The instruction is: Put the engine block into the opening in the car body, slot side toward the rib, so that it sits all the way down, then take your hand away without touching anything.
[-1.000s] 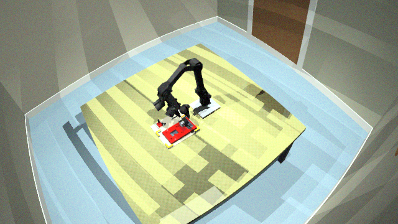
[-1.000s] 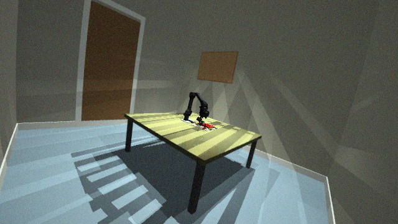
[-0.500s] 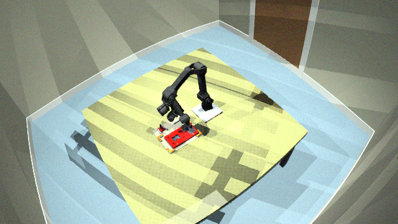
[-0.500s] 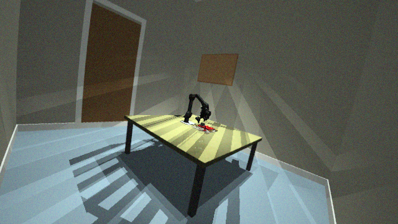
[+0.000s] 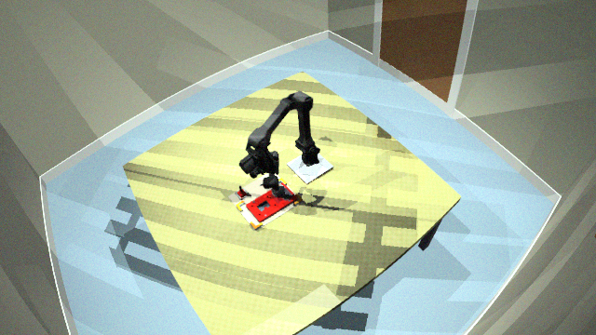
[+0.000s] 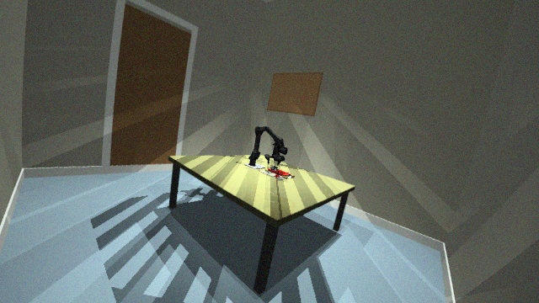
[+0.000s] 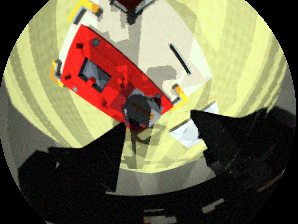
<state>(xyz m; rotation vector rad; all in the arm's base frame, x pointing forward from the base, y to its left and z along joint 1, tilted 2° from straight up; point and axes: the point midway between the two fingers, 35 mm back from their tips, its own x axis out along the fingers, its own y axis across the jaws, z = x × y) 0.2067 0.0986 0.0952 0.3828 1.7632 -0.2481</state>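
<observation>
Now: the grey engine block 3 cm below my gripper tip, 2 cm to the left of it and 1 cm ahead of it.
</observation>
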